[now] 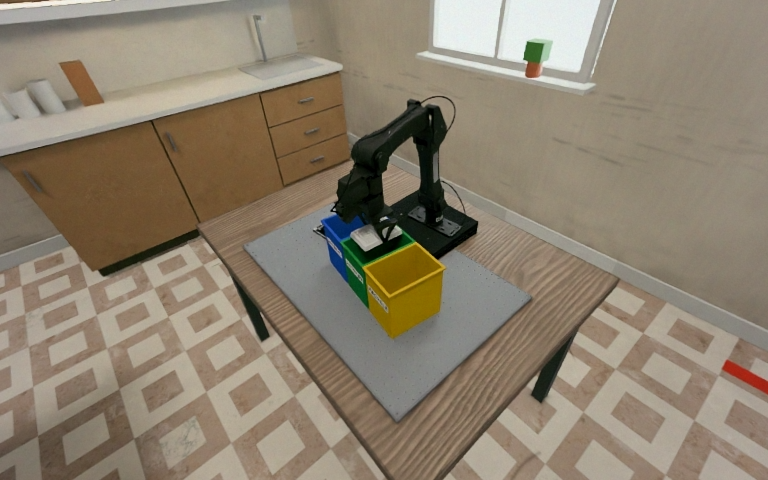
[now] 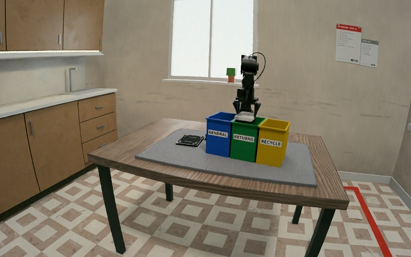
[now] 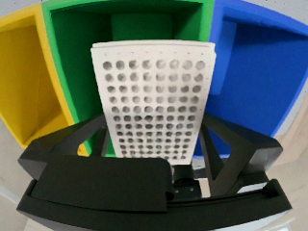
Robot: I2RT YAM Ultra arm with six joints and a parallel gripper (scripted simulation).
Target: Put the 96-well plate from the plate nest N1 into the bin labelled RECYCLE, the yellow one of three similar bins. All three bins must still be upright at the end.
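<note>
Right now the yellow recycle bin is 5 cm ahead of my hand, 15 cm to the left of it and 10 cm below it. From my hand the other things lie so: green returns bin (2 cm ahead, 2 cm to the left, 10 cm below); blue general bin (1 cm behind, 11 cm to the right, 10 cm below); white 96-well plate (right at my hand).
</note>
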